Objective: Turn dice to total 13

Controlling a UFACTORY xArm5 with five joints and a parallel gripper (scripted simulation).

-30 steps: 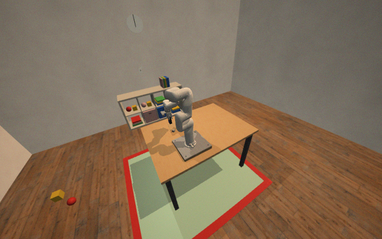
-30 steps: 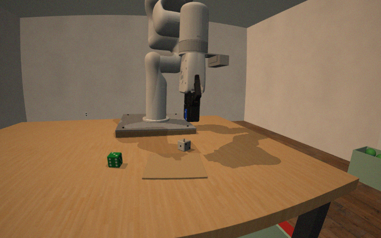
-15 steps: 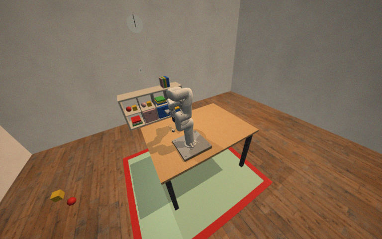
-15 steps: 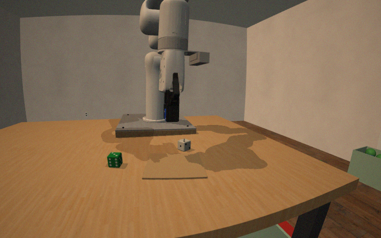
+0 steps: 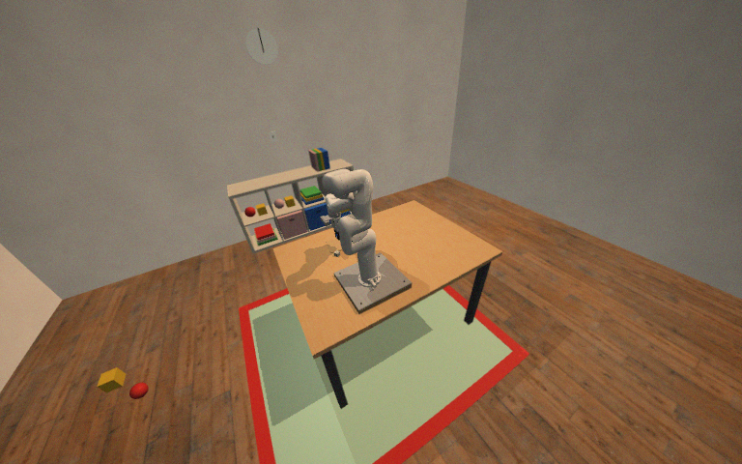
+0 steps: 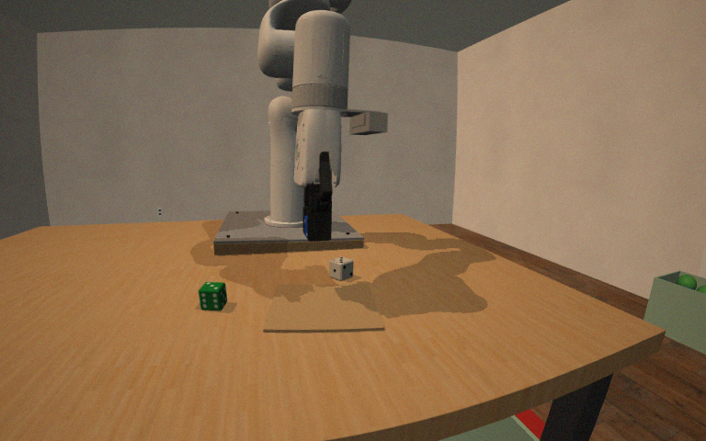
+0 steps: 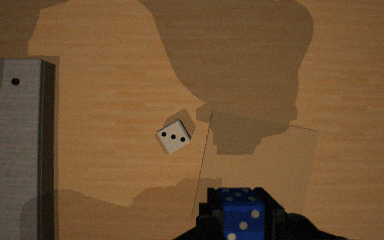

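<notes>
Now: the tan mat 10 cm below my hand and 5 cm ahead of it. Also, from my hand: green die: 15 cm to the right, 9 cm below, 3 cm ahead; then blue die: 1 cm below; then white die: 9 cm below, 6 cm behind, 5 cm to the left.
</notes>
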